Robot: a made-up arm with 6 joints. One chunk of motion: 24 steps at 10 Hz.
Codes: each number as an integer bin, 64 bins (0 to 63) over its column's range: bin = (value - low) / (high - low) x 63, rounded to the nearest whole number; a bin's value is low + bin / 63 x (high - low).
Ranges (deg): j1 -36..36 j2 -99..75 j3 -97..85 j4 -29..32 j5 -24..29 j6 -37..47
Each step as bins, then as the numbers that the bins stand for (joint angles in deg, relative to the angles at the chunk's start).
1 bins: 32 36 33 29 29 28
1 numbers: 0.57 0.43 -1.67 -0.92 0.40 0.33
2 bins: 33 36 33 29 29 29
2 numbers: 1.71 0.43 -1.67 -0.92 0.40 1.67
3 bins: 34 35 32 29 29 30
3 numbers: 2.86 -2.33 -4.56 -0.92 0.40 3.00
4 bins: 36 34 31 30 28 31
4 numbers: 5.14 -5.10 -7.44 0.05 -0.44 4.33
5 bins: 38 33 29 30 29 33
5 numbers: 7.43 -7.86 -13.22 0.05 0.40 7.00
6 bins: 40 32 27 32 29 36
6 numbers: 9.71 -10.62 -19.00 1.98 0.40 11.00
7 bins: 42 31 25 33 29 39
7 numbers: 12.00 -13.38 -24.78 2.95 0.40 15.00
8 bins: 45 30 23 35 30 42
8 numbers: 15.43 -16.14 -30.56 4.89 1.24 19.00
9 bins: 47 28 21 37 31 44
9 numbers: 17.71 -21.67 -36.33 6.83 2.08 21.67
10 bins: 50 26 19 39 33 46
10 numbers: 21.14 -27.19 -42.11 8.76 3.76 24.33
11 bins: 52 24 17 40 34 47
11 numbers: 23.43 -32.71 -47.89 9.73 4.60 25.67
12 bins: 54 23 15 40 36 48
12 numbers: 25.71 -35.48 -53.67 9.73 6.29 27.00
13 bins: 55 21 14 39 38 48
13 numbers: 26.86 -41.00 -56.56 8.76 7.97 27.00
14 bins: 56 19 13 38 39 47
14 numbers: 28.00 -46.52 -59.44 7.79 8.81 25.67
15 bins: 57 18 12 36 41 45
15 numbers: 29.14 -49.29 -62.33 5.86 10.49 23.00
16 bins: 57 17 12 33 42 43
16 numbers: 29.14 -52.05 -62.33 2.95 11.33 20.33
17 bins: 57 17 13 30 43 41
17 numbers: 29.14 -52.05 -59.44 0.05 12.17 17.67
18 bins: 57 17 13 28 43 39
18 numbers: 29.14 -52.05 -59.44 -1.89 12.17 15.00
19 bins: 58 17 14 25 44 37
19 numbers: 30.29 -52.05 -56.56 -4.79 13.02 12.33
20 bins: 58 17 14 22 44 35
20 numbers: 30.29 -52.05 -56.56 -7.70 13.02 9.67
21 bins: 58 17 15 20 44 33
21 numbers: 30.29 -52.05 -53.67 -9.63 13.02 7.00
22 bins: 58 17 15 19 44 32
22 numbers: 30.29 -52.05 -53.67 -10.60 13.02 5.67
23 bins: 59 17 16 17 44 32
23 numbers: 31.43 -52.05 -50.78 -12.54 13.02 5.67
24 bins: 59 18 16 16 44 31
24 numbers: 31.43 -49.29 -50.78 -13.51 13.02 4.33
